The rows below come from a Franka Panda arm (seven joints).
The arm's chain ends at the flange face. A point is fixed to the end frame.
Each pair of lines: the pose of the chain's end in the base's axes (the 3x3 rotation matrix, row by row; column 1 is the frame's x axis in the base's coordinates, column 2 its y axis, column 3 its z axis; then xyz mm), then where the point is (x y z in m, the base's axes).
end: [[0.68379 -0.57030 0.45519], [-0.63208 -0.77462 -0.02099], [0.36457 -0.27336 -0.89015]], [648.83 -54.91 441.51]
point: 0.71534 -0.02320 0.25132
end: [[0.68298 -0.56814 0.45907], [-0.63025 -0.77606 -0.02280], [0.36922 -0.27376 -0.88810]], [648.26 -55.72 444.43]
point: 0.71555 -0.02444 0.25445
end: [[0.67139 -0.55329 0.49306], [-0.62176 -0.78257 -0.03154], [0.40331 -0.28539 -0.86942]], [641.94 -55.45 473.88]
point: 0.71635 -0.02621 0.28624
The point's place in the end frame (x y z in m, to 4 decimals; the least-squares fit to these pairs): -0.0439 -0.0105 0.1989
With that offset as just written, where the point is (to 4 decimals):
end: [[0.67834 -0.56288 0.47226], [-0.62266 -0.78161 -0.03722], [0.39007 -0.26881 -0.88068]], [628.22 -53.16 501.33]
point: 0.6983 -0.0250 0.3119
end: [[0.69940 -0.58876 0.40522], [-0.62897 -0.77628 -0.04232], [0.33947 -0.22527 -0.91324]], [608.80 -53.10 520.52]
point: 0.6649 -0.0258 0.3263
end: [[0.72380 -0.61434 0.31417], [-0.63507 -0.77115 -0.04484], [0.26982 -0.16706 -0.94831]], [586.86 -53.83 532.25]
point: 0.6240 -0.0268 0.3335
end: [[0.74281 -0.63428 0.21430], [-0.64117 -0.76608 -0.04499], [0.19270 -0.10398 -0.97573]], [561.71 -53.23 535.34]
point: 0.5784 -0.0260 0.3339
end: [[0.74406 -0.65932 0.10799], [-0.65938 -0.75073 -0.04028], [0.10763 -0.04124 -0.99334]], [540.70 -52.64 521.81]
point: 0.5364 -0.0238 0.3199
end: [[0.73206 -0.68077 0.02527], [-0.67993 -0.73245 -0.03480], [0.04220 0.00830 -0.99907]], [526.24 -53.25 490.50]
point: 0.5063 -0.0226 0.2898
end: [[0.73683 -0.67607 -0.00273], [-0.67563 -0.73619 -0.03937], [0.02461 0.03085 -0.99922]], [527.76 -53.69 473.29]
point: 0.5020 -0.0241 0.2731
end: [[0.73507 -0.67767 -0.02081], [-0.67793 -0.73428 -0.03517], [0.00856 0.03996 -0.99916]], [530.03 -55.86 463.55]
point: 0.5007 -0.0254 0.2640
